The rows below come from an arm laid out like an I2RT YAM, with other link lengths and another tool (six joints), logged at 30 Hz.
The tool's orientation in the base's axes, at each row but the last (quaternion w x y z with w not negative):
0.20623, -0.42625, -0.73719, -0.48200
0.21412, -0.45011, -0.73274, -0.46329
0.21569, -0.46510, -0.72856, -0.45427
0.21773, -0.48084, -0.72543, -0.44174
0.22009, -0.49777, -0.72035, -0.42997
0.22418, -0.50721, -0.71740, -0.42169
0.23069, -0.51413, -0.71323, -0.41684
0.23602, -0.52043, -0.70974, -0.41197
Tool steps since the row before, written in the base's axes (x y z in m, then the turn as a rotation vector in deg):
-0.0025, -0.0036, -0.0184, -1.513, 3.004, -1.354
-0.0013, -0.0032, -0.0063, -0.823, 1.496, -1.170
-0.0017, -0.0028, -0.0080, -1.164, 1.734, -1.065
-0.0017, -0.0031, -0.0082, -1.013, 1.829, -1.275
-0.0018, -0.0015, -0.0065, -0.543, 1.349, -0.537
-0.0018, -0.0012, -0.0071, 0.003, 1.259, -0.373
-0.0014, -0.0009, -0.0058, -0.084, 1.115, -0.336
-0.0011, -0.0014, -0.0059, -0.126, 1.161, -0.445
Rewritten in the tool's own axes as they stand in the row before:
-0.0133, -0.0125, 0.0048, 1.157, -1.459, 3.111
-0.0054, -0.0047, 0.0001, 0.249, -1.027, 1.780
-0.0064, -0.0056, 0.0014, 0.603, -1.240, 1.896
-0.0069, -0.0055, 0.0014, 0.428, -1.182, 2.101
-0.0049, -0.0044, 0.0020, 0.533, -0.525, 1.357
-0.0053, -0.0045, 0.0027, 0.398, 0.025, 1.251
-0.0044, -0.0035, 0.0023, 0.379, -0.060, 1.103
-0.0049, -0.0032, 0.0020, 0.336, -0.130, 1.197

